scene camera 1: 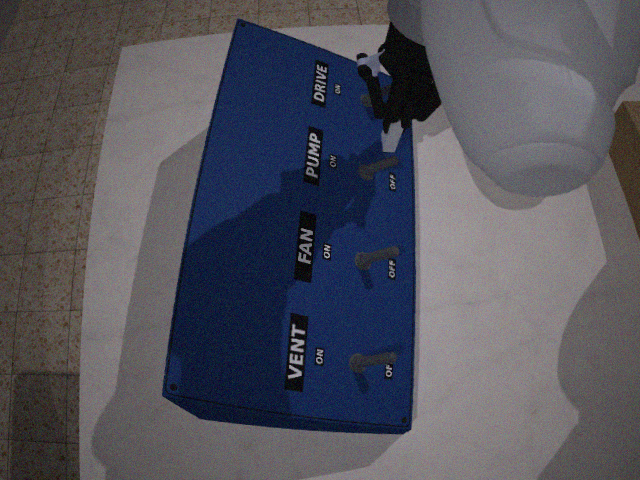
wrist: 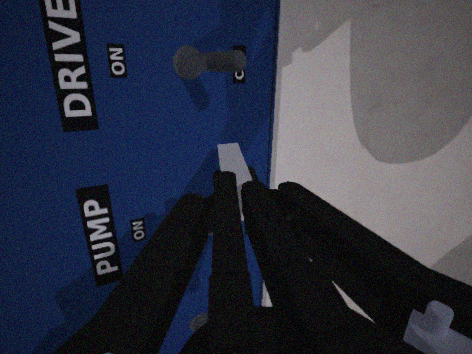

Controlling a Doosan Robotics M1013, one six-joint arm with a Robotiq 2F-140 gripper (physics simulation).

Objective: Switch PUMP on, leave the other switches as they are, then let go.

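Places are measured from the arm's base along level axes (x up, y right, z ahead), in millimetres.
Pixels of known places: gripper, fingertip midpoint: point(scene camera 1: 387, 143) point(wrist: 228, 160).
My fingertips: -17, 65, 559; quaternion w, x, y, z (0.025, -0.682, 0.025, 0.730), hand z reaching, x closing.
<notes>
Ahead of a thing's pixels: the offset from my fingertips to its middle, as dx, dy, dz. "spot": to the spot under its first point. Level surfaces: height alone.
The blue panel @[-27, -100, +109] point(scene camera 1: 248, 113) point(wrist: 165, 150) carries the switches. The PUMP switch @[+21, -48, +15] point(scene camera 1: 379, 166) is a grey lever leaning to its OFF label; in the wrist view part of its round base @[spot: +7, -160, +43] point(wrist: 199, 321) shows between the dark finger links. My gripper point(scene camera 1: 391, 147) point(wrist: 228, 160) is shut and empty. Its light fingertips are near the free end of the PUMP lever, on the DRIVE side, by the panel's OFF-side edge; whether they touch the lever I cannot tell. The FAN switch @[+21, -168, +26] point(scene camera 1: 379, 255), VENT switch @[+21, -288, +37] point(scene camera 1: 376, 360) and DRIVE switch @[+21, +71, +4] point(wrist: 212, 61) all lean to OFF.
The panel lies on a pale table @[dx -91] point(scene camera 1: 480, 310) point(wrist: 315, 140). The grey arm point(scene camera 1: 522, 103) hangs over the table at the upper right in the scene view. A brown box-like thing point(scene camera 1: 628, 149) shows at the right edge. The arm's shadow falls across the panel.
</notes>
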